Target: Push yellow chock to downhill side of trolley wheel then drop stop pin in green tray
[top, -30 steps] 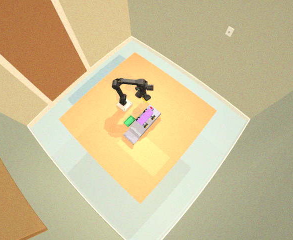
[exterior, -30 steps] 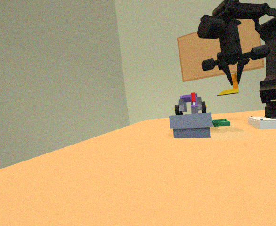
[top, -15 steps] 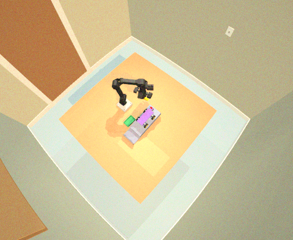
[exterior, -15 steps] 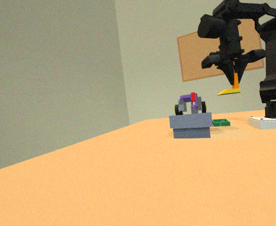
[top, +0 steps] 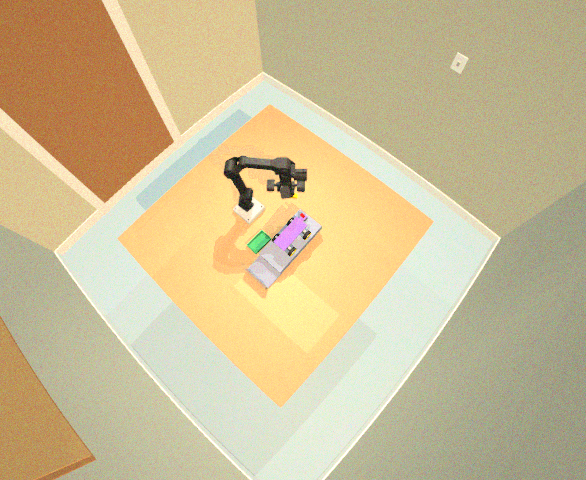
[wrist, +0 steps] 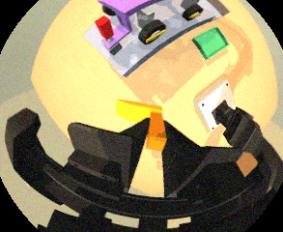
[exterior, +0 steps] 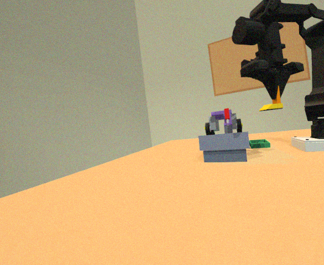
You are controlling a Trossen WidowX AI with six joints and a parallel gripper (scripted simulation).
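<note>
Now: gripper tip 20 mm short of the yellow chock, 10 mm to the right of it and 10 mm above it. Round my gripper tip: red-headed stop pin: 140 mm ahead, 40 mm below, 30 mm to the right; then grey ramp: 150 mm to the right, 150 mm ahead, 130 mm below; then trolley: 150 mm to the right, 150 mm ahead, 60 mm below.
</note>
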